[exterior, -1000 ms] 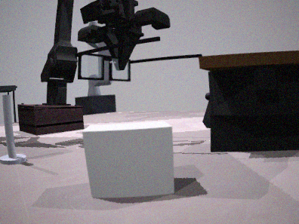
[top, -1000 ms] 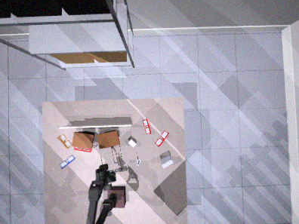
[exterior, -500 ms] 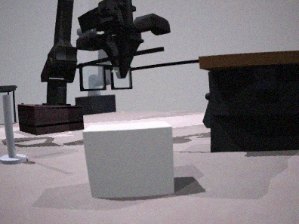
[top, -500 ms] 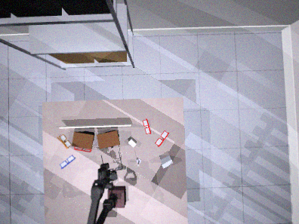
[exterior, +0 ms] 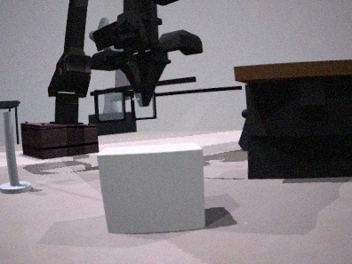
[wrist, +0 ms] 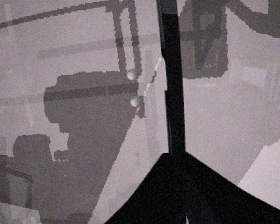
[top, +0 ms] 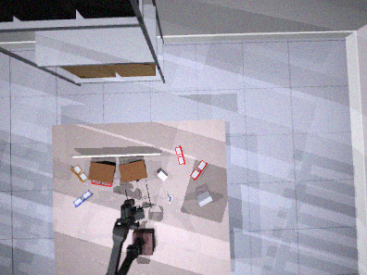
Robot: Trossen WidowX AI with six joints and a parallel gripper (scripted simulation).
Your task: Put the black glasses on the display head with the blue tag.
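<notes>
Now: the display head 23 cm ahead of my gripper tip and 3 cm below it. From my gripper tip the other things lie so: grey box 4 cm ahead, 48 cm to the right, 3 cm below; then thin post 3 cm ahead, 24 cm to the right, 6 cm below; then white box 20 cm ahead, 19 cm to the right, 6 cm below.
</notes>
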